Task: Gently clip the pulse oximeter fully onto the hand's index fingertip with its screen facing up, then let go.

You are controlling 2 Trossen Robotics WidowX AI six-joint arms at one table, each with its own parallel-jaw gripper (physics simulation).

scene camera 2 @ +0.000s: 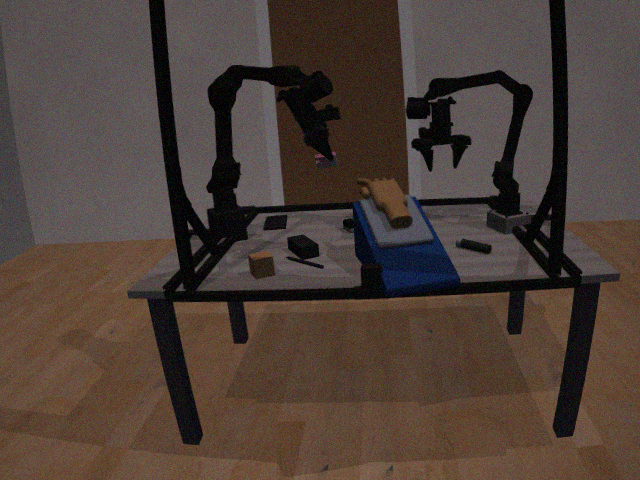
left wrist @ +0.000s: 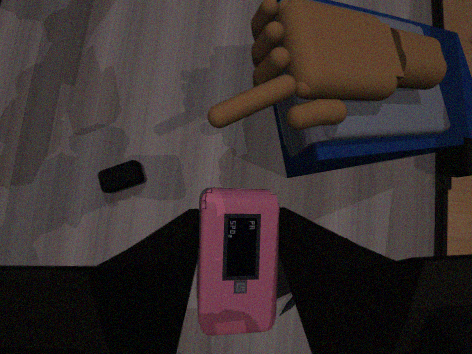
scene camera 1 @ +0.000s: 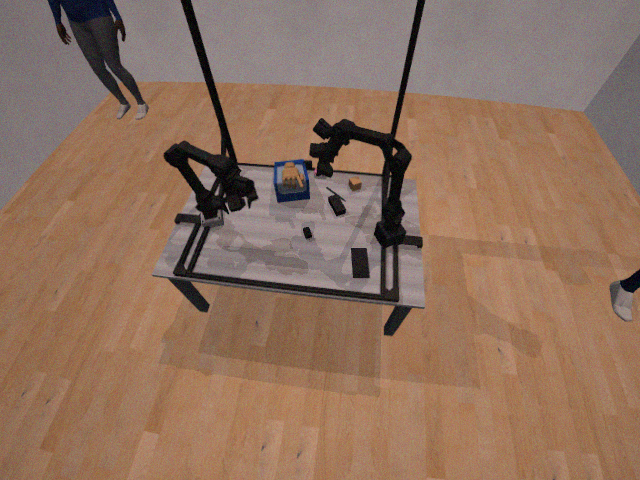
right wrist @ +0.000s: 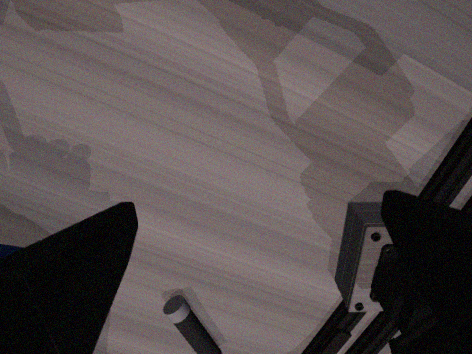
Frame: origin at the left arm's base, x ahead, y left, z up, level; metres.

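Seen in the pictures: left gripper, fingertip midpoint: [scene camera 2: 331,158] [left wrist: 237,218] [scene camera 1: 317,173]; right gripper, fingertip midpoint: [scene camera 2: 442,169] [scene camera 1: 239,210] [right wrist: 259,208]; left arm's base at its link origin: [scene camera 2: 225,209] [scene camera 1: 391,227]; right arm's base at its link origin: [scene camera 2: 508,212] [scene camera 1: 210,213] [right wrist: 408,272].
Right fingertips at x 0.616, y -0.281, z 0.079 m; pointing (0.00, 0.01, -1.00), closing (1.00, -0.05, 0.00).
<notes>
Offsets run from my right fingertips to a thing's top centre.
The pink pulse oximeter {0.004 m right, 0.386 m back, 0.094 m up} [scene camera 1: 317,172] [scene camera 2: 325,160] [left wrist: 240,250] is in the air, its dark screen facing the left wrist camera. My left gripper [scene camera 2: 329,156] [left wrist: 237,218] is shut on its two long sides. The tan hand [scene camera 1: 290,169] [scene camera 2: 390,198] [left wrist: 345,55] lies on a grey pad on a blue wedge [scene camera 1: 292,196] [scene camera 2: 423,273] [left wrist: 375,160]. Its index finger [left wrist: 252,101] sticks out past the wedge edge. The oximeter is apart from the fingertip, below it in the left wrist view, and left of and higher than the hand in scene camera 2. My right gripper [scene camera 2: 443,167] [right wrist: 259,208] is open and empty, above the table.
On the table are a small black object {0.118 m left, 0.269 m back, 0.142 m down} [scene camera 1: 307,232] [left wrist: 121,176], a black box {0.009 m left, 0.468 m back, 0.139 m down} [scene camera 1: 337,205] [scene camera 2: 303,246], a pen [scene camera 1: 336,194] [scene camera 2: 305,261], an orange cube {0.085 m right, 0.615 m back, 0.124 m down} [scene camera 1: 355,183] [scene camera 2: 261,264], a flat black slab {0.349 m left, 0.435 m back, 0.166 m down} [scene camera 1: 359,262] [scene camera 2: 275,222] and a dark cylinder {0.248 m right, 0.082 m back, 0.147 m down} [scene camera 2: 474,245] [right wrist: 197,332].
</notes>
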